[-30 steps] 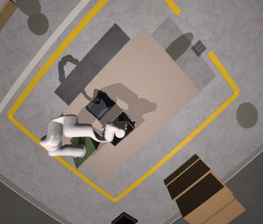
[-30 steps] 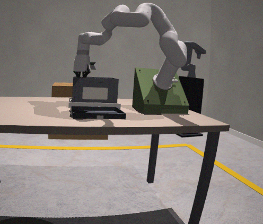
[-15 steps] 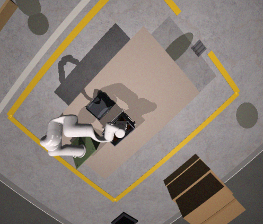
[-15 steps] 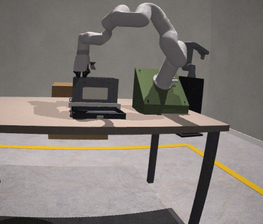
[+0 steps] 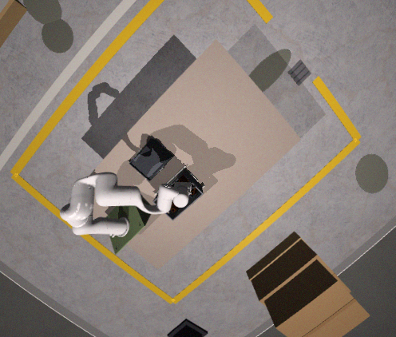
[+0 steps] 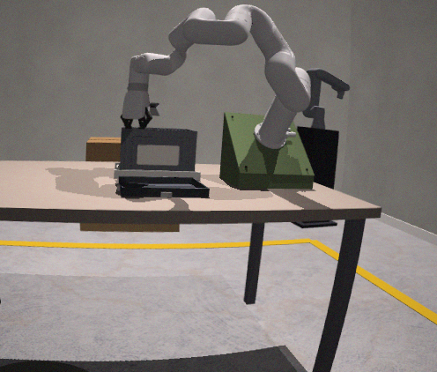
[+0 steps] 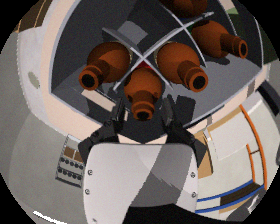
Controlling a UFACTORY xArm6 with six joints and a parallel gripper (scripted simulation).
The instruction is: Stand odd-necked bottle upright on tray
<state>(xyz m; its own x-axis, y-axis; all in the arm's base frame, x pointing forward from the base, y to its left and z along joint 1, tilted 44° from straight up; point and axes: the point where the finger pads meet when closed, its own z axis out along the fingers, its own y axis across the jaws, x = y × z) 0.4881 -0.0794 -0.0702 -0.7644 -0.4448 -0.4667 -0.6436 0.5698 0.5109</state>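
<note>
The glass bottle is 180 mm behind my hand, 70 mm to the right of it and 70 mm below it. From my hand the other things lie so: dark crate 90 mm behind, 70 mm below, 30 mm to the right; flat dark tray 260 mm to the left, 150 mm below, 50 mm behind.
</note>
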